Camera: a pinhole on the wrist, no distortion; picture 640 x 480 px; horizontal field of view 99.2 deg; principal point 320.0 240.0 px. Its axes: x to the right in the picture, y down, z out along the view. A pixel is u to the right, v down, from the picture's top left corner.
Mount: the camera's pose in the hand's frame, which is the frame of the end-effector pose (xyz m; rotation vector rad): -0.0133 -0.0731 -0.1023 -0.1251 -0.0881 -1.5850
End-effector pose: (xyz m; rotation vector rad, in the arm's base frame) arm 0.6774 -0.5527 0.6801 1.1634 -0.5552 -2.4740
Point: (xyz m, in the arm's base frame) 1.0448 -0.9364 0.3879
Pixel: behind the camera
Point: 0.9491 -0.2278 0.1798
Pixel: behind the camera
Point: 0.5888 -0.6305 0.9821
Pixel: 152 161
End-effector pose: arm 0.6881 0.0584 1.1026 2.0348 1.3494 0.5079
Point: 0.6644 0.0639 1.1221
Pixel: 121 258
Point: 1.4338 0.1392 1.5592
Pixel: outside the picture
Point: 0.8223 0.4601 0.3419
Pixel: 584 459
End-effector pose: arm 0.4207 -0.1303 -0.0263 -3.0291 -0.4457 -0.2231
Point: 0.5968 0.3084 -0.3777
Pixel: 514 379
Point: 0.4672 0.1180 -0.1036
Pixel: 568 404
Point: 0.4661 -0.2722 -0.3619
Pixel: 213 211
